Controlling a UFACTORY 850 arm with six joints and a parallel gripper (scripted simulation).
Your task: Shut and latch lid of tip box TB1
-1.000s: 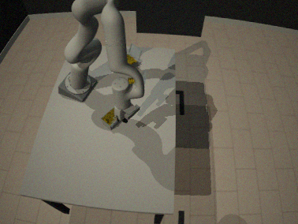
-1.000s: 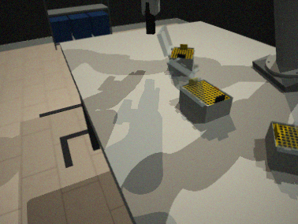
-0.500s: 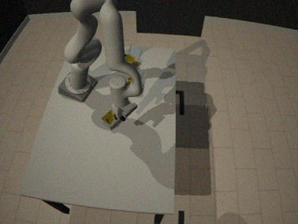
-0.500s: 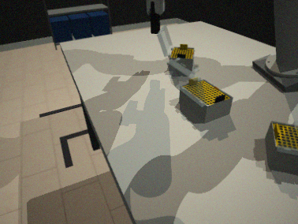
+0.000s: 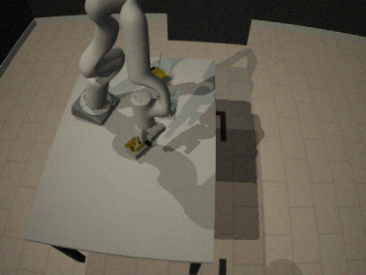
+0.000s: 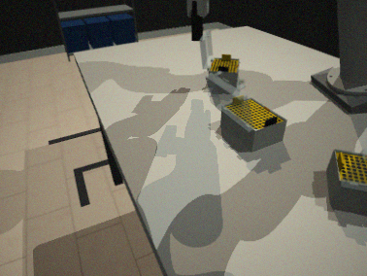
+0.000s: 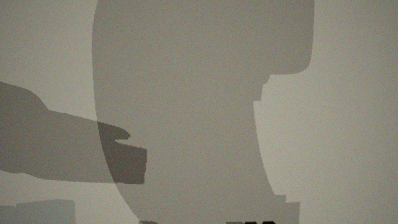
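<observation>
Right now the clear lid is 4 cm below my hand, 3 cm behind it and 2 cm to the left of it. From my hand the other things lie so: tip box: 8 cm below, 7 cm behind, 4 cm to the left; then label: 53 cm to the left, 14 cm below, 11 cm behind; then rack: 9 cm below, 7 cm behind, 5 cm to the left.
</observation>
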